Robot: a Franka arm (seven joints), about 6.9 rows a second.
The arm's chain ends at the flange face. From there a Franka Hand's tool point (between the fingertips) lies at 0.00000 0.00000 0.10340 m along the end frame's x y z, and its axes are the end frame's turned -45 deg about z.
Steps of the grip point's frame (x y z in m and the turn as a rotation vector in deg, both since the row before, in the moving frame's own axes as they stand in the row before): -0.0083 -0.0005 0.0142 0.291 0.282 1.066; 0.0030 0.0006 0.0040 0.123 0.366 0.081; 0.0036 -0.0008 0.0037 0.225 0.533 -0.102; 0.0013 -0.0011 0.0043 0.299 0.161 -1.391; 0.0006 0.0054 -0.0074 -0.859 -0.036 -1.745; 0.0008 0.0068 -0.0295 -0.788 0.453 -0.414; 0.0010 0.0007 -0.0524 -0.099 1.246 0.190; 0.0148 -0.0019 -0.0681 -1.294 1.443 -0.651
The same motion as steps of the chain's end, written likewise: -0.0062 0.0062 0.0142 0.405 -0.006 1.066; 0.0022 -0.0011 0.0040 0.346 0.172 0.081; 0.0016 -0.0021 0.0037 0.536 0.218 -0.102; 0.0003 -0.0011 0.0043 0.325 -0.098 -1.391; 0.0032 0.0023 -0.0074 -0.633 0.582 -1.745; 0.0038 0.0038 -0.0295 -0.237 0.878 -0.414; -0.0005 0.0012 -0.0524 0.811 0.951 0.190; 0.0056 -0.0116 -0.0680 0.105 1.935 -0.651
